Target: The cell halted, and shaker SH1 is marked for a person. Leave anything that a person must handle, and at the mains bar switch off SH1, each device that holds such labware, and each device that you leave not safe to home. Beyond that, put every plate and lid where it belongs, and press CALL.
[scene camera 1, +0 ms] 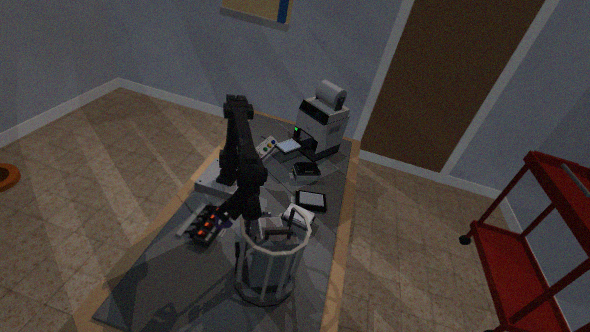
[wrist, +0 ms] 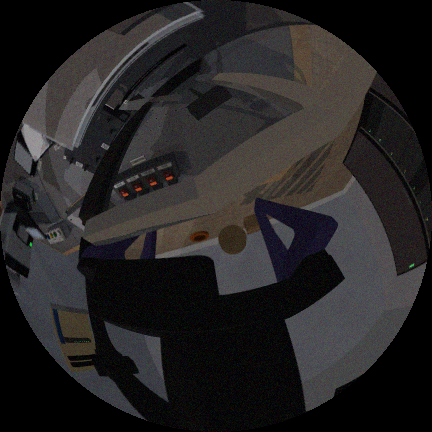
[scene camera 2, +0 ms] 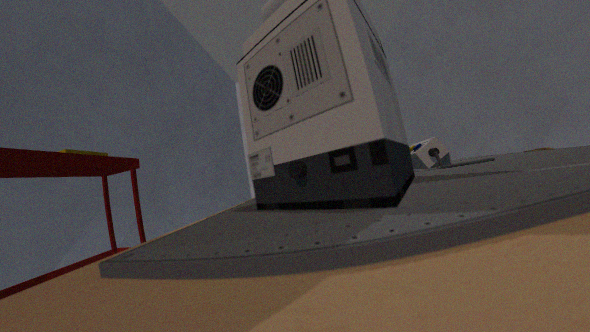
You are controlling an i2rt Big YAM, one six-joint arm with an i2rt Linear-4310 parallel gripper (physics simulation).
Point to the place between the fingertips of my gripper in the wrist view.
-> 204, 209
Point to a round plate hotel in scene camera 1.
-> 265, 271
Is my gripper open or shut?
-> Open.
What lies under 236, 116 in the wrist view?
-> A round plate hotel.
